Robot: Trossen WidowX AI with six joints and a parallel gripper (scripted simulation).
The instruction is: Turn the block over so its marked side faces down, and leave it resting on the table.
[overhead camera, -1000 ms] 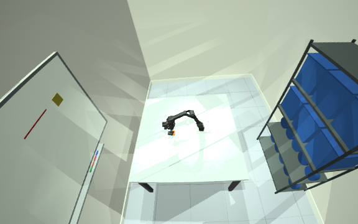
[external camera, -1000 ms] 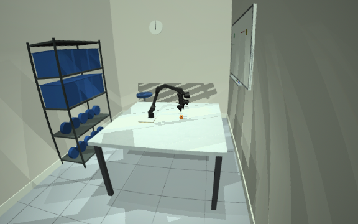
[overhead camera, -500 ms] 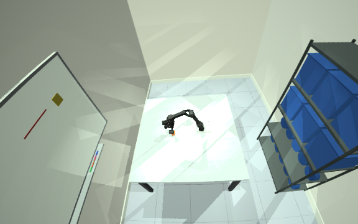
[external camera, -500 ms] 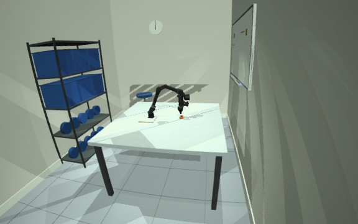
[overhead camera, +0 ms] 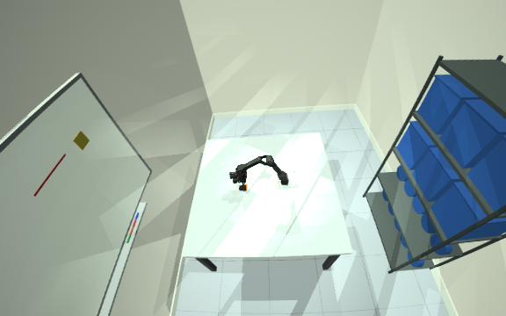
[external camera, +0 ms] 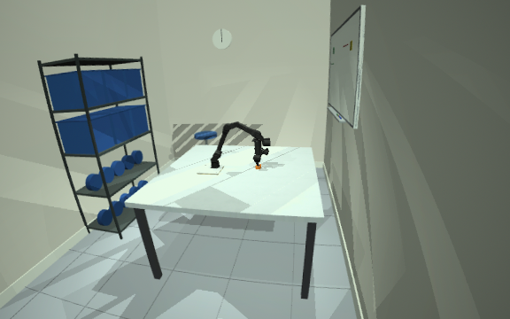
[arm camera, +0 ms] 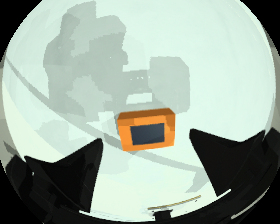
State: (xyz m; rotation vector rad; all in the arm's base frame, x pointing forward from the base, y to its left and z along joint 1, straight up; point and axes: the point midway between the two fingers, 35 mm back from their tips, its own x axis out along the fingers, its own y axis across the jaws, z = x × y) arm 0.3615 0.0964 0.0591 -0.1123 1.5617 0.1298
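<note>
Right now the block is 20 mm below my gripper tip.
</note>
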